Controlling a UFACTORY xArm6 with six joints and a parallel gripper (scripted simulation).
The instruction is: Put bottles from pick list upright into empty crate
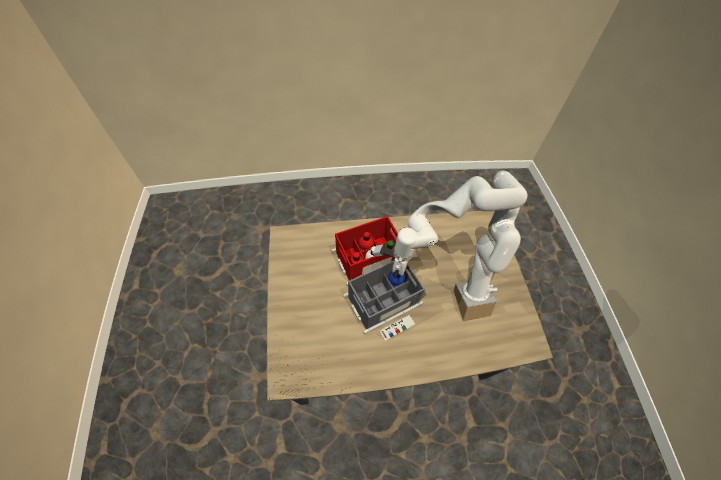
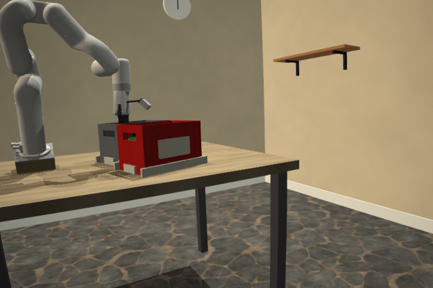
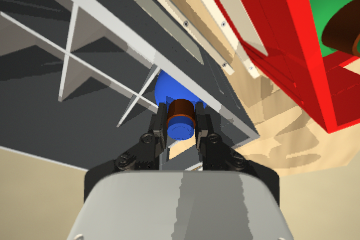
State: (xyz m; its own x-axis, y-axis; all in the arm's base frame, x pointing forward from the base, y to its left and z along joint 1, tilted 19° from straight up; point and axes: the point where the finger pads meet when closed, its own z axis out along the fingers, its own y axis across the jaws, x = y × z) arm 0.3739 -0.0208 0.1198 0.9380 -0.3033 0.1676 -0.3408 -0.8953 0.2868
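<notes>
Now: the blue bottle 7 cm below my hand. The rest, counted from my hand: green-label bottle: 3 cm ahead, 14 cm to the right, 7 cm below; then white-label bottle: 11 cm ahead, 11 cm to the right, 7 cm below; then grey crate: 5 cm ahead, 8 cm to the left, 8 cm below.
</notes>
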